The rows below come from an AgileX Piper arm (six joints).
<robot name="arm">
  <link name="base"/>
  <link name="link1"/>
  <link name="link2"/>
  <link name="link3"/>
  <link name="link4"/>
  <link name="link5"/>
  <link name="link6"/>
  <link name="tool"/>
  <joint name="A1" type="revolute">
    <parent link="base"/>
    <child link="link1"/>
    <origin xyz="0 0 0.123"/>
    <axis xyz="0 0 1"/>
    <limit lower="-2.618" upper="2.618"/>
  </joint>
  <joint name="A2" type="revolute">
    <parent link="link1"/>
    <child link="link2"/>
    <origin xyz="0 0 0"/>
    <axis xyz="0 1 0"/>
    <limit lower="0" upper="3.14"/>
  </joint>
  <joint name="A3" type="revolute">
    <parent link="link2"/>
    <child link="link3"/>
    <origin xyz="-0.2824 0 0.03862"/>
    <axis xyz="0 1 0"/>
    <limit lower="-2.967" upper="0"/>
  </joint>
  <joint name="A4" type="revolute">
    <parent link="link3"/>
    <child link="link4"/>
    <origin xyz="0.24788 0 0.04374"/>
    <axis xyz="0.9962 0 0.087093"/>
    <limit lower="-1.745" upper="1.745"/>
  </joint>
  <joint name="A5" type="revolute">
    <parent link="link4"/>
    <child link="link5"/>
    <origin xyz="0 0 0"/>
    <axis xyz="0 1 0"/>
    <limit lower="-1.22" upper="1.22"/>
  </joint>
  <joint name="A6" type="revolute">
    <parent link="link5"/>
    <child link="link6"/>
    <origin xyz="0.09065 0 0.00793"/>
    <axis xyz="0.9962 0 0.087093"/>
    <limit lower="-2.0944" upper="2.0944"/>
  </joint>
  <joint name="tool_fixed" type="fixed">
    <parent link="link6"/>
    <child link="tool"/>
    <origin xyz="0 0 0" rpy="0 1.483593 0"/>
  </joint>
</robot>
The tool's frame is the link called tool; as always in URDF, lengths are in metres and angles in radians.
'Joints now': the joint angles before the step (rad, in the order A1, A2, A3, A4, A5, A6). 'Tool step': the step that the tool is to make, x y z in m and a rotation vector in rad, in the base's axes. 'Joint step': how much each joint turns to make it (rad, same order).
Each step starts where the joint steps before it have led.
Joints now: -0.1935 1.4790 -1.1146 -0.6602 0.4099 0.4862
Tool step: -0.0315 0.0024 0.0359 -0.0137 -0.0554 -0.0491
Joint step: 0.0001 -0.1300 0.0000 0.0188 0.0875 -0.0123
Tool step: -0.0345 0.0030 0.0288 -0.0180 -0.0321 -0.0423
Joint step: -0.0002 -0.1234 -0.0001 0.0210 0.0968 -0.0337
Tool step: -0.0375 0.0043 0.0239 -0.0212 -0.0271 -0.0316
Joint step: 0.0001 -0.1242 0.0015 0.0198 0.0932 -0.0456
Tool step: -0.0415 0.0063 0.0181 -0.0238 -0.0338 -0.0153
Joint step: 0.0001 -0.1350 0.0132 0.0219 0.0768 -0.0548
